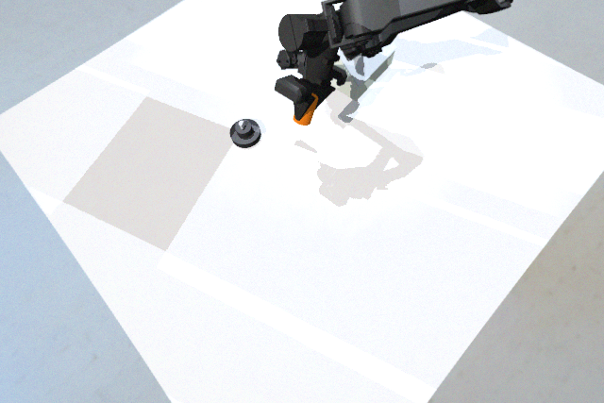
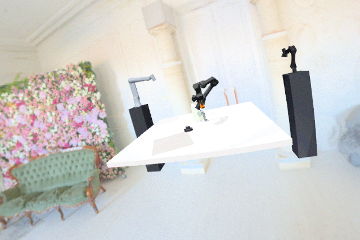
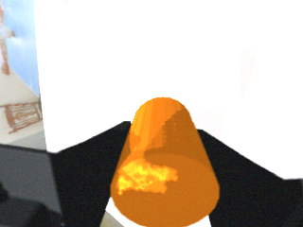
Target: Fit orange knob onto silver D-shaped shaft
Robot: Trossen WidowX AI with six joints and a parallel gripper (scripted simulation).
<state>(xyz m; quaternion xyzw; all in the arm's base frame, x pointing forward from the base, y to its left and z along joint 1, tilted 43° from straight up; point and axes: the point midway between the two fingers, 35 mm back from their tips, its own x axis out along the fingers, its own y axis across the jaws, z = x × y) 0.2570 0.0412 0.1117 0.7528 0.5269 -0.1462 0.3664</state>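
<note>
Now: the orange knob 20 mm behind my gripper tip and 30 mm above it. From my gripper tip the other things lie so: dark round pedestal 70 mm ahead, 170 mm to the right, 160 mm below.
</note>
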